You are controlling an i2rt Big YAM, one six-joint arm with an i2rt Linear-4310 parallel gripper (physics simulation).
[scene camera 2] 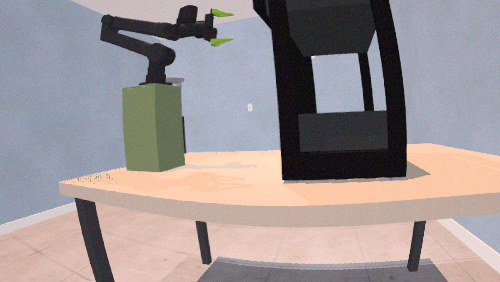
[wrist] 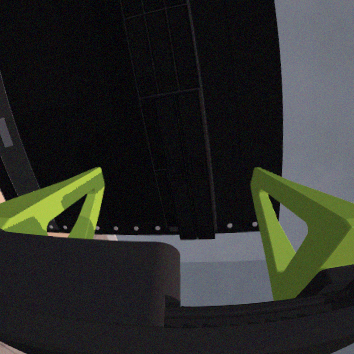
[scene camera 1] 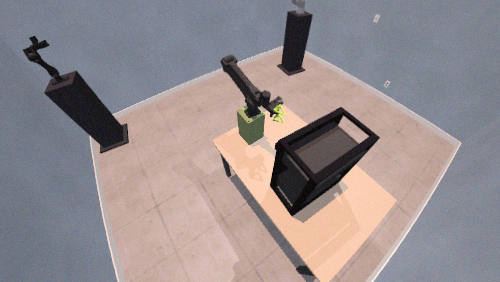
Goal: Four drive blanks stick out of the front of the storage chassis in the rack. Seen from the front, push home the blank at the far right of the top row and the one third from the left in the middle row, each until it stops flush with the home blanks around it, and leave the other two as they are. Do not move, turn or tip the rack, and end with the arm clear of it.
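Seen in the pictures: gripper, between the fingertips: point(scene camera 2: 233, 26) point(wrist: 176, 175) point(scene camera 1: 283, 118); arm's base, origin of its link: point(scene camera 2: 155, 87) point(scene camera 1: 252, 112).
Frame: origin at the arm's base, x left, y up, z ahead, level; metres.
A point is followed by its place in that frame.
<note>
The black rack point(scene camera 1: 301, 199) @[x -0.101, y 0.047, z 0.806 m] point(scene camera 2: 294, 125) @[x -0.119, y -0.187, z 0.565 m] point(wrist: 245, 125) @[x 0.071, y 0.250, z 0.514 m] stands upright on the table. In the wrist view, the storage chassis point(wrist: 172, 75) @[x 0.150, y 0.160, z 0.493 m] shows its dark front as a slanting band with faint blank outlines and a paler edge along its right. The front is too dark to tell which blanks stick out. My gripper point(scene camera 1: 281, 114) @[x 0.072, y 0.183, z 0.324 m] point(scene camera 2: 233, 27) @[x 0.072, y 0.183, z 0.324 m] point(wrist: 176, 175) @[x 0.072, y 0.183, z 0.324 m] is open, with nothing between its green fingers. It is held above table height, apart from the rack, with a gap between the fingertips and the rack front in scene camera 2. The chassis front is hidden in scene camera 1.
The arm stands on a green pedestal point(scene camera 1: 251, 129) @[x -0.056, y -0.105, z 0.086 m] point(scene camera 2: 145, 127) @[x -0.093, y -0.160, z 0.042 m] at one end of the wooden table point(scene camera 1: 330, 250) @[x 0.008, y -0.316, z 1.143 m] point(scene camera 2: 240, 192) @[x -0.209, y -0.317, z 0.471 m]. A dark grey strip point(wrist: 17, 150) @[x 0.087, y -0.183, z 0.513 m] with a pale mark runs down the left of the rack front. Two dark pillars point(scene camera 1: 90, 110) point(scene camera 1: 296, 42) stand on the floor away from the table.
</note>
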